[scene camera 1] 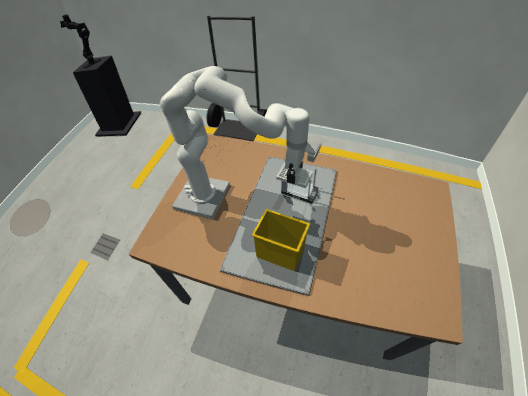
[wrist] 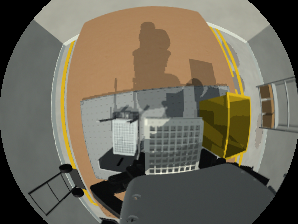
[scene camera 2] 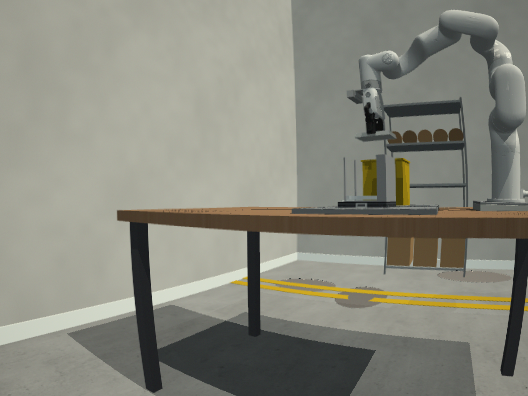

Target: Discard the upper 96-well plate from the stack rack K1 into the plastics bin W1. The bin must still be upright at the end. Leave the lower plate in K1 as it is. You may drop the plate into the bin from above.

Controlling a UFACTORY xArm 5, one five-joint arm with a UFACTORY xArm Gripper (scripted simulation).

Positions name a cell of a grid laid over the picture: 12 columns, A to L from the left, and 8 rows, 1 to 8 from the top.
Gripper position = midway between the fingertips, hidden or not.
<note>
I see my gripper (scene camera 2: I3) and a yellow plastics bin (scene camera 1: G5).
The yellow plastics bin is seen too in the wrist view (wrist: I5) and in scene camera 2 (scene camera 2: J4). My gripper shows as well in the wrist view (wrist: G6).
</note>
